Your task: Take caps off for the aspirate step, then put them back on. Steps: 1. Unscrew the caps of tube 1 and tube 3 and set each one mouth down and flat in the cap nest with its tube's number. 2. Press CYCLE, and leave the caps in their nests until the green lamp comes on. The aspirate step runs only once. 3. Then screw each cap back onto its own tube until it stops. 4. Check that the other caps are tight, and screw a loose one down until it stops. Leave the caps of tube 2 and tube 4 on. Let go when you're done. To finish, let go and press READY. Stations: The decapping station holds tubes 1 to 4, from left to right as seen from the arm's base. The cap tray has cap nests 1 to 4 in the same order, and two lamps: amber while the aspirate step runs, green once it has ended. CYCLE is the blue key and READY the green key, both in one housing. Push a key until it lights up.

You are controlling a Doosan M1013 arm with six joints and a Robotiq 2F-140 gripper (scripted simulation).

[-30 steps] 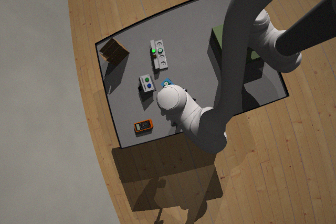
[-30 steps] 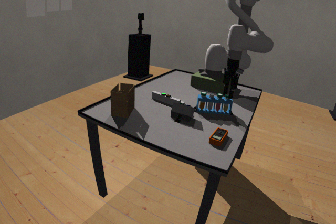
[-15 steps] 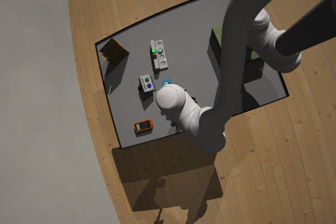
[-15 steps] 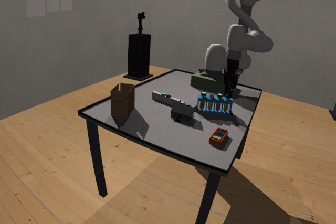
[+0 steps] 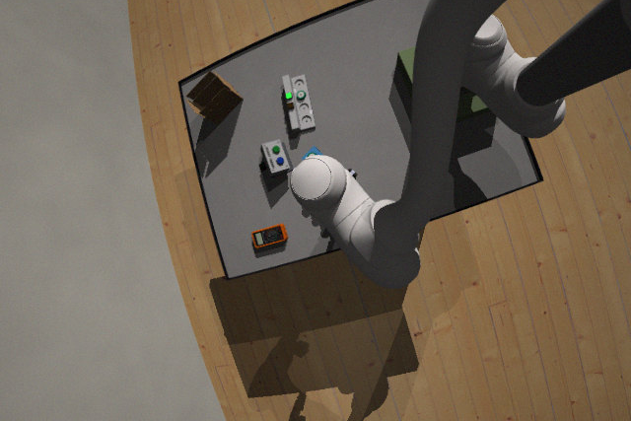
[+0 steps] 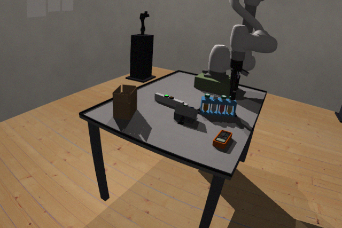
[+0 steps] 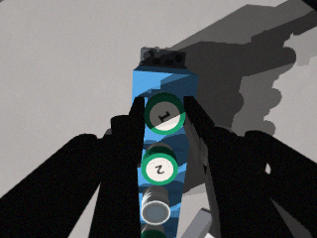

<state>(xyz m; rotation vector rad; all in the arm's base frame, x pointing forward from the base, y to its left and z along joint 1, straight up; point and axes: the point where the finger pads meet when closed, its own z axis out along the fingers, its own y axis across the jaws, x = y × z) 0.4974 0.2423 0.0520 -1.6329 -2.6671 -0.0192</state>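
Right now the cap 1 is 3 cm below my hand. Also, from my hand: cap 2: 5 cm to the right, 3 cm below, 2 cm ahead; key housing: 22 cm to the right, 20 cm ahead, 9 cm below; blue key: 19 cm to the right, 18 cm ahead, 8 cm below.
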